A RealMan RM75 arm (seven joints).
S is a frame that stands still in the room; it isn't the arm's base.
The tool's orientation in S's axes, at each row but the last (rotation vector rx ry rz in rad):
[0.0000 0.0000 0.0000]
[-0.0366 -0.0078 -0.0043]
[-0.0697 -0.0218 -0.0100]
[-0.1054 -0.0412 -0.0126]
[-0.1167 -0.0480 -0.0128]
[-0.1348 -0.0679 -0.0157]
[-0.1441 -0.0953 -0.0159]
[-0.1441 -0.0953 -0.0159]
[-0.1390 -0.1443 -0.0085]
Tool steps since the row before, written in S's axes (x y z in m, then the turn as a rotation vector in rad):
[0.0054 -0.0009 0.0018 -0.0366 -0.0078 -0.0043]
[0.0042 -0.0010 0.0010 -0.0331 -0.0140 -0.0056]
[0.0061 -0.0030 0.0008 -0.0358 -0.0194 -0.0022]
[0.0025 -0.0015 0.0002 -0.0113 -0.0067 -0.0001]
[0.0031 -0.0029 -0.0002 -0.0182 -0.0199 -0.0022]
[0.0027 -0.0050 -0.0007 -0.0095 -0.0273 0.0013]
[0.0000 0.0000 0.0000 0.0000 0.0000 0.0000]
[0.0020 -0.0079 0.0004 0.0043 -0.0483 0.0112]
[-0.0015 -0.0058 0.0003 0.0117 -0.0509 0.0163]
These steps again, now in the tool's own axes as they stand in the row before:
[0.0054 -0.0009 0.0018 -0.0366 -0.0078 -0.0043]
[0.0042 -0.0010 0.0009 -0.0331 -0.0139 -0.0059]
[0.0061 -0.0030 0.0005 -0.0357 -0.0196 -0.0028]
[0.0025 -0.0015 -0.0001 -0.0112 -0.0068 -0.0003]
[0.0031 -0.0028 -0.0007 -0.0181 -0.0198 -0.0036]
[0.0027 -0.0048 -0.0015 -0.0091 -0.0274 -0.0018]
[0.0000 0.0000 0.0000 0.0000 0.0000 0.0000]
[0.0021 -0.0078 -0.0009 0.0058 -0.0493 0.0037]
[-0.0015 -0.0058 -0.0003 0.0138 -0.0524 0.0072]

